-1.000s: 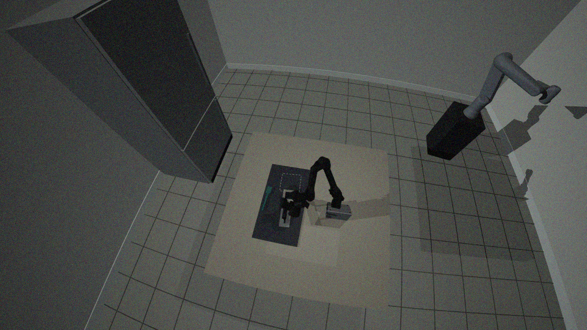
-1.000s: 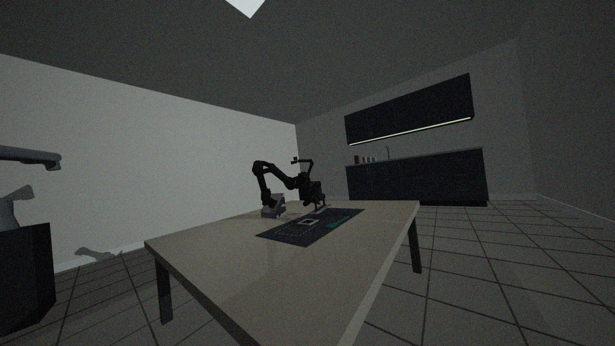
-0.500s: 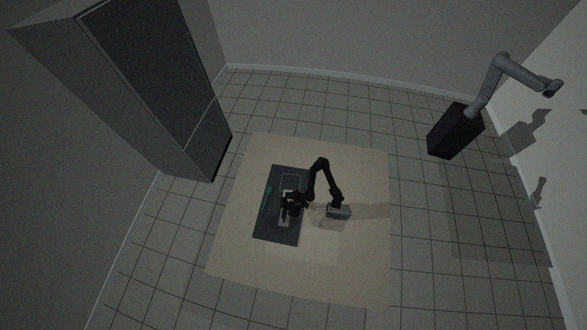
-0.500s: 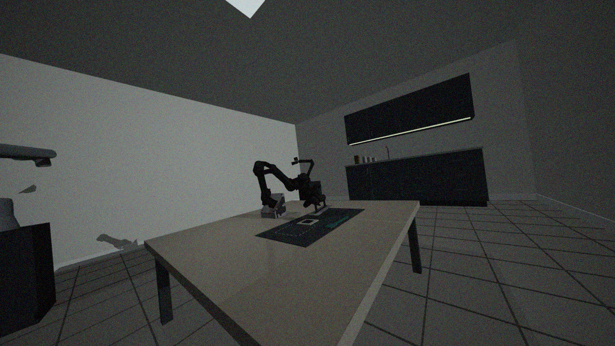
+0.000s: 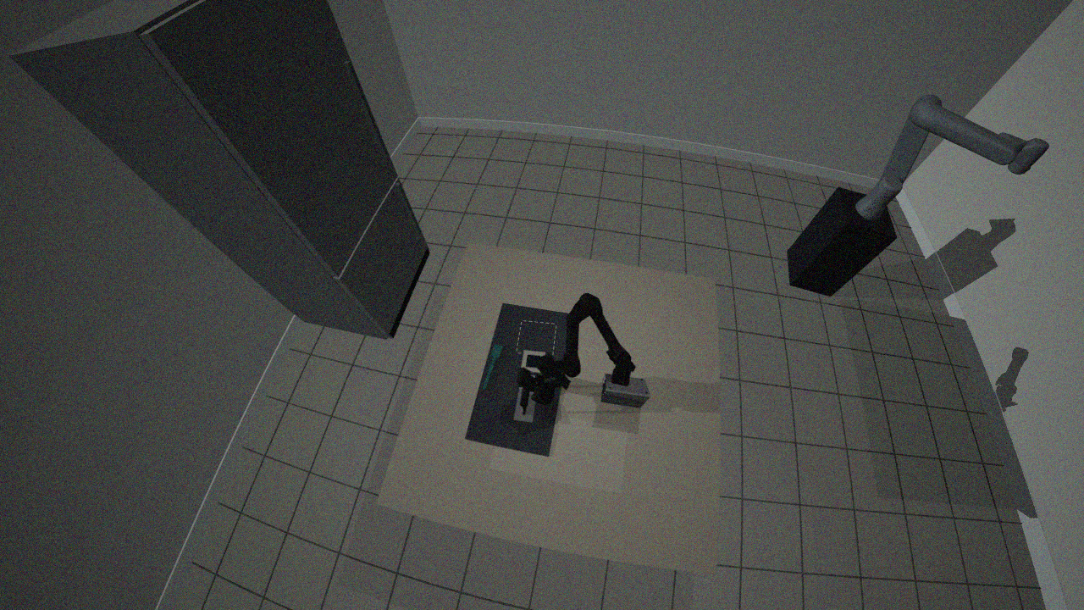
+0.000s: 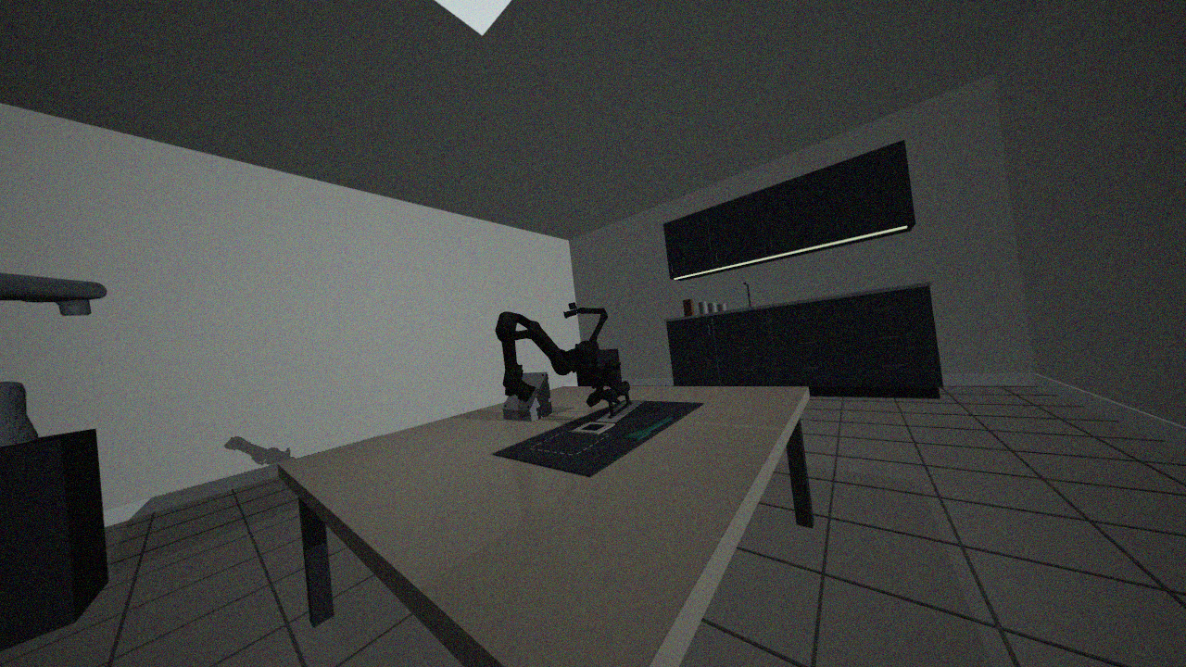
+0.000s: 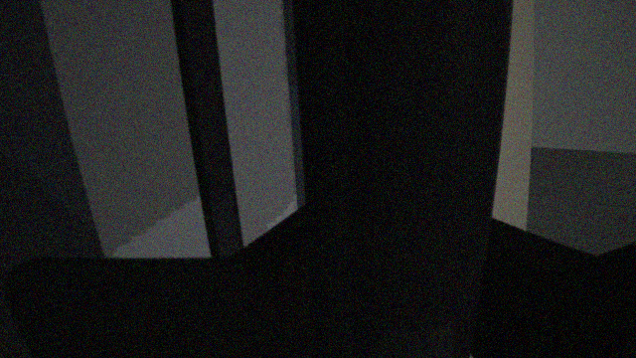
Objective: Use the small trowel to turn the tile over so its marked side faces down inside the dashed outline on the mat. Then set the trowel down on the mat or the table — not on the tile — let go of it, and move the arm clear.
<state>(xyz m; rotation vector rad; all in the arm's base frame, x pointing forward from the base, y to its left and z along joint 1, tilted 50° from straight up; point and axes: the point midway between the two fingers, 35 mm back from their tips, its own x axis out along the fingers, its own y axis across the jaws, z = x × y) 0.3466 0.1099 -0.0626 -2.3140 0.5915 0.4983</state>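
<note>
Right now my gripper tip is 80 mm to the left of the dark mat, 80 mm above it and 20 mm short of it. Also, from my gripper tip: tile: 140 mm to the right, 60 mm below; teal trowel: 160 mm ahead, 90 mm to the right, 60 mm below.
</note>
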